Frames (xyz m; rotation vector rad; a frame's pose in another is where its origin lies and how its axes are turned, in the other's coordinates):
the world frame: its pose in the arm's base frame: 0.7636 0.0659 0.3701 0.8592 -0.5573 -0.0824
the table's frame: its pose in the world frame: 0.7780 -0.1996 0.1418 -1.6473 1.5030 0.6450
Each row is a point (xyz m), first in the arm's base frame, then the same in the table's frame.
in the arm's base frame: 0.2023 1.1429 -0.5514
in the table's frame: 0.3744 2.1618 0.5821
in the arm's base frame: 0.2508 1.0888 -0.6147
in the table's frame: 0.4460 2.1350 0.5235
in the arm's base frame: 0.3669 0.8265 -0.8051
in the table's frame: 0.6290 2.0316 0.2508
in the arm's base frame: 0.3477 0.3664 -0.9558
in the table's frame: 0.6698 1.9181 -0.2185
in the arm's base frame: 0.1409 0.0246 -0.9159
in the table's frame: 0.4629 1.8959 -0.5619
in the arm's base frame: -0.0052 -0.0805 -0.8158
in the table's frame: 0.2802 1.9040 -0.6565
